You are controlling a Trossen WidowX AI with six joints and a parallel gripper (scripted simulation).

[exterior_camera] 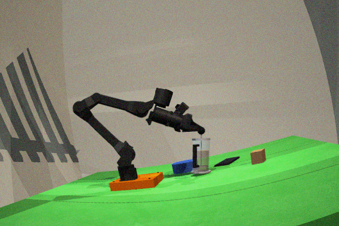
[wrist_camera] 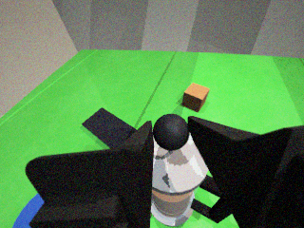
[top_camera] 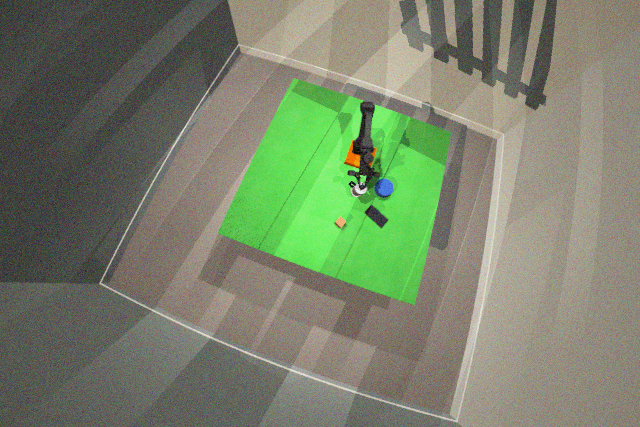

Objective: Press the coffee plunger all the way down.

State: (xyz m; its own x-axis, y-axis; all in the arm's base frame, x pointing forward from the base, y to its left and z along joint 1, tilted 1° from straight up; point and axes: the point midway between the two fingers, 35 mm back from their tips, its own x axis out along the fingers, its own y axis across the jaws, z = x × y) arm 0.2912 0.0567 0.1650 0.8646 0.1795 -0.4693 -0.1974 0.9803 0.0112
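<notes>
My gripper tip is 30 mm past the glass coffee press, 20 mm to the left of it and 90 mm above it. From my gripper tip the other things lie so: blue round disc: 100 mm behind, 160 mm to the left, 160 mm below.
</notes>
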